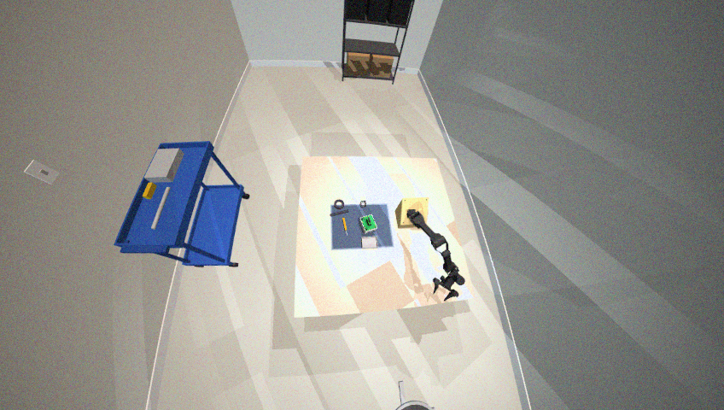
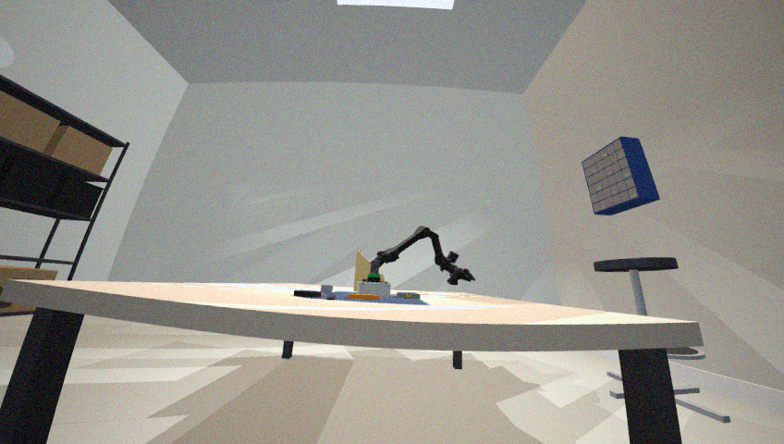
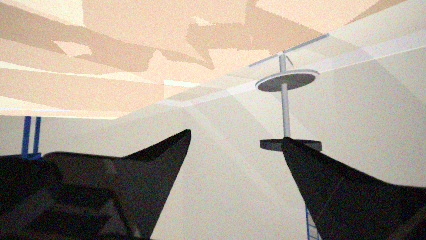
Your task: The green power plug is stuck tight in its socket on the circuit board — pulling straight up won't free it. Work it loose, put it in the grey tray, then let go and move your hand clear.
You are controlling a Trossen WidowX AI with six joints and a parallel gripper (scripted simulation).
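Right now my gripper tip is 41 cm short of the green power plug and 58 cm to the left of it. From my gripper tip the other things lie so: blue mat: 46 cm ahead, 58 cm to the right, 9 cm below; dark bar: 63 cm ahead, 70 cm to the right, 8 cm below.
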